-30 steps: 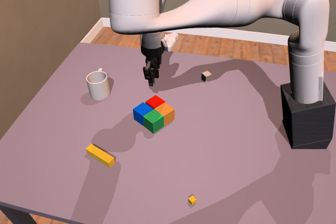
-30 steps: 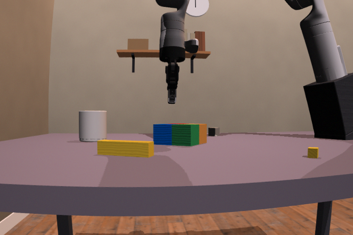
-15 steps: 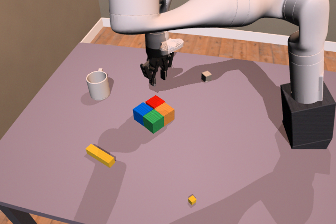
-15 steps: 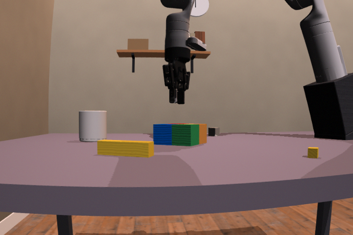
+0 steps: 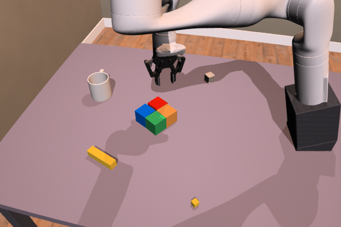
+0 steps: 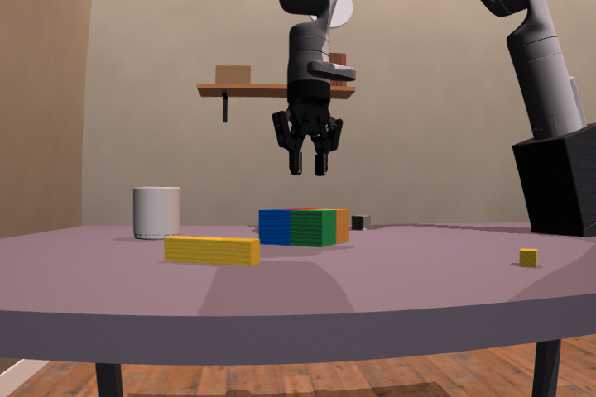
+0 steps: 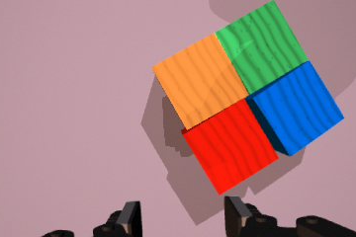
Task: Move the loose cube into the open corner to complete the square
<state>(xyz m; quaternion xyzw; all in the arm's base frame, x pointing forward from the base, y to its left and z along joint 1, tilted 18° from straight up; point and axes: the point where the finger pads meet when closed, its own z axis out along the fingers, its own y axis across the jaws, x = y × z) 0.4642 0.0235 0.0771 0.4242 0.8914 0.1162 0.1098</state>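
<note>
My hand is 10 cm above the red cube, 5 cm to the right of it and 1 cm short of it. Round my hand: orange cube: 10 cm below, 7 cm to the left, 3 cm behind; blue cube: 10 cm to the left, 10 cm below, 3 cm ahead; green cube: 12 cm to the left, 10 cm below, 1 cm behind.
</note>
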